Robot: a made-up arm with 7 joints.
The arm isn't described. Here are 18 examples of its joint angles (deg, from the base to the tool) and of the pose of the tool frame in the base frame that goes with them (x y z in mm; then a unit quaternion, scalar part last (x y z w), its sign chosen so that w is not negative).
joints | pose
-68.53 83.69 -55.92 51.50 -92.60 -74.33 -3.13 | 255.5 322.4 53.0 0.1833 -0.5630 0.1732 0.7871
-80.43 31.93 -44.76 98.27 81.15 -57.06 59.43 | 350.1 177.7 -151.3 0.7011 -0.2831 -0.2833 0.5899
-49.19 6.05 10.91 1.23 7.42 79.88 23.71 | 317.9 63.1 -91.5 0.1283 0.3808 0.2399 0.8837
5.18 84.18 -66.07 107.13 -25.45 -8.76 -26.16 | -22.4 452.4 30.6 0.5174 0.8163 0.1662 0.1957
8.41 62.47 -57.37 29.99 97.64 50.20 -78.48 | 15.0 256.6 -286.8 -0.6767 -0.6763 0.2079 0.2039
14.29 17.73 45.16 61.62 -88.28 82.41 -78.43 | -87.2 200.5 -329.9 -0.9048 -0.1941 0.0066 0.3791
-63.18 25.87 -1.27 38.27 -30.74 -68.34 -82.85 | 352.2 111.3 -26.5 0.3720 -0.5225 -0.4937 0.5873
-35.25 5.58 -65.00 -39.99 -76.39 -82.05 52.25 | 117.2 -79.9 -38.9 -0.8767 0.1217 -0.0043 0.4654
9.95 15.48 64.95 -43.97 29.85 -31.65 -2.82 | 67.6 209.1 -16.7 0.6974 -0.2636 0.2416 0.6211
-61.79 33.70 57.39 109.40 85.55 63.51 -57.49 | 239.3 193.7 -265.6 -0.1062 0.8636 -0.1199 0.4780
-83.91 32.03 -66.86 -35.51 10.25 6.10 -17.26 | 144.7 -124.1 1.7 0.4762 -0.5052 -0.5828 0.4222
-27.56 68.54 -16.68 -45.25 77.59 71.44 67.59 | 185.8 83.3 13.0 0.4506 -0.5744 0.6643 0.1604
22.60 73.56 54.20 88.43 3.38 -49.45 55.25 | -71.1 437.7 -55.6 0.5937 -0.0237 0.6768 0.4347
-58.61 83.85 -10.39 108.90 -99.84 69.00 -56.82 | 103.6 407.2 -62.9 -0.6638 -0.0949 0.0296 0.7412
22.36 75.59 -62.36 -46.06 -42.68 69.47 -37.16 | -64.4 81.2 -179.4 -0.1157 0.8144 -0.5462 0.1581
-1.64 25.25 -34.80 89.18 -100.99 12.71 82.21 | -82.0 224.8 -365.2 0.2255 0.6377 0.7321 0.0807
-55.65 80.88 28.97 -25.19 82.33 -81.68 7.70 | 153.4 126.3 155.0 -0.9126 0.3546 0.1075 0.1728
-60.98 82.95 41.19 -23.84 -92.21 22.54 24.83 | 80.0 139.9 224.6 -0.0574 -0.5245 -0.1009 0.8435
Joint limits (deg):
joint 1: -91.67..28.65
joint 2: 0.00..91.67
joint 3: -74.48..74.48
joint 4: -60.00..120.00
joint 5: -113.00..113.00
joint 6: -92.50..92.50
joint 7: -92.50..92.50
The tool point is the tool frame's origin. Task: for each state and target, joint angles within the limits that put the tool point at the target. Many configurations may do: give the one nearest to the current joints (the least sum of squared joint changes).
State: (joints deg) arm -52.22 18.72 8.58 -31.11 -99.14 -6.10 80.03
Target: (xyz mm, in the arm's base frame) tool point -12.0 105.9 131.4
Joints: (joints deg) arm -84.06 52.10 43.54 -60.00 -84.05 -19.90 80.03
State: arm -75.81 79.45 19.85 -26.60 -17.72 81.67 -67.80
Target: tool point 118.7 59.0 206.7
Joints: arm -91.67 69.59 1.15 -39.59 -20.66 57.11 -67.80
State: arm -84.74 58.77 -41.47 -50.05 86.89 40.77 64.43
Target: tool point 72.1 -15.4 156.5
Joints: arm -91.67 14.55 -12.56 -50.41 84.51 15.12 64.43
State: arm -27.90 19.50 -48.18 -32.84 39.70 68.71 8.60
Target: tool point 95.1 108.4 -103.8
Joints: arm 19.57 23.75 -6.37 -58.96 52.81 85.88 8.60
